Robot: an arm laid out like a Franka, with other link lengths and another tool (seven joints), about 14 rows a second.
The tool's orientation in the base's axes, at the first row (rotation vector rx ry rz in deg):
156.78 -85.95 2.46
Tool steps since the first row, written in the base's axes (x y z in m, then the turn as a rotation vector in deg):
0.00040 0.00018 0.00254 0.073 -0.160 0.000
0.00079 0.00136 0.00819 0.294 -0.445 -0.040
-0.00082 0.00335 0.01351 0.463 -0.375 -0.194
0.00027 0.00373 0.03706 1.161 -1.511 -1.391
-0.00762 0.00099 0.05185 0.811 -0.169 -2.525
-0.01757 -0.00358 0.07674 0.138 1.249 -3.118
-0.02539 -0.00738 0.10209 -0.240 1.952 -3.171
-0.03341 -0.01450 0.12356 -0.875 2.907 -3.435
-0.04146 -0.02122 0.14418 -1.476 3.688 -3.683
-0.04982 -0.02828 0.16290 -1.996 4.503 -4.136
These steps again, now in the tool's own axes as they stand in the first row. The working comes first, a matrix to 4 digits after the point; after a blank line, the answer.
The tool's axes in the first row as the columns of a matrix, in the base's axes (used below as rounded here):
0.5376 -0.8431 0.0141
-0.8425 -0.5377 -0.0314
0.0341 0.0050 -0.9994

0.00015 -0.00042 -0.00254 0.174 0.024 0.006
-0.00044 -0.00136 -0.00822 0.532 -0.009 0.058
-0.00280 -0.00104 -0.01362 0.558 -0.190 0.212
-0.00173 -0.00205 -0.03715 1.850 -0.173 1.454
-0.00316 0.00615 -0.05196 0.492 -0.606 2.540
-0.00381 0.01712 -0.07683 -1.084 -0.804 3.079
-0.00395 0.02588 -0.10216 -1.882 -0.863 3.104
-0.00153 0.03658 -0.12350 -3.037 -0.843 3.329
0.00051 0.04709 -0.14401 -4.026 -0.757 3.544
0.00260 0.05802 -0.16262 -5.008 -0.759 3.964

